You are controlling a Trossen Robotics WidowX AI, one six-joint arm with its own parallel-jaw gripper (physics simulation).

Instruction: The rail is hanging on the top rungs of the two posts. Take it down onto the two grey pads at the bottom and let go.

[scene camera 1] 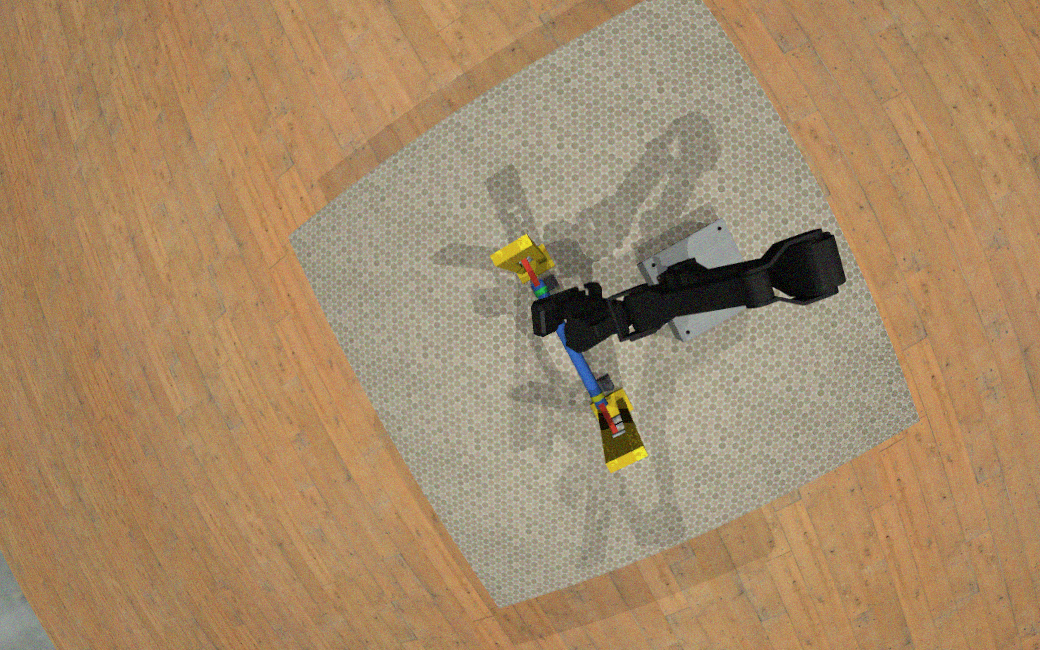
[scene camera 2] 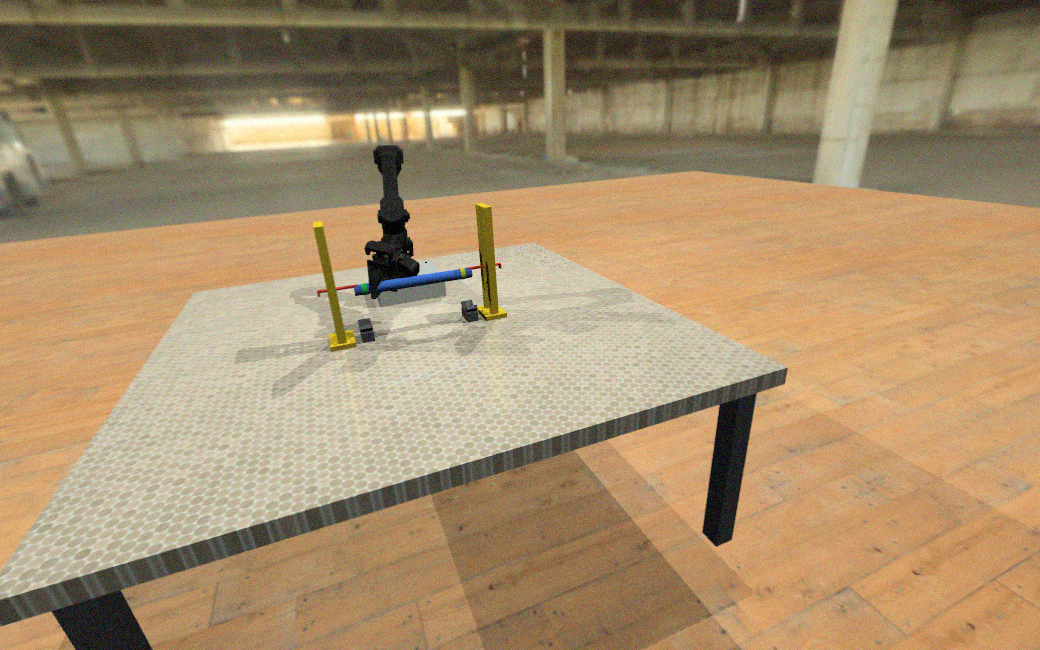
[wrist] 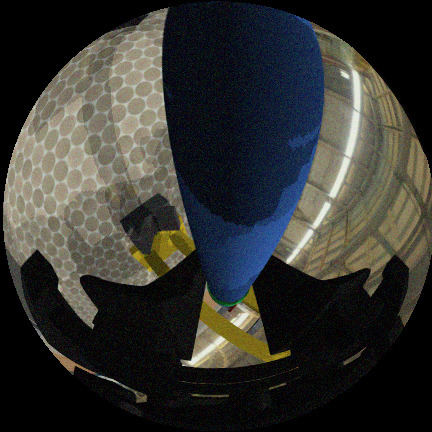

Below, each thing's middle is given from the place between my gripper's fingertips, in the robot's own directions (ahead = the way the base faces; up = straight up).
The blue rail (wrist: 243,99) is 110 mm to the left of my hand, 10 mm behind it and 10 mm above it.
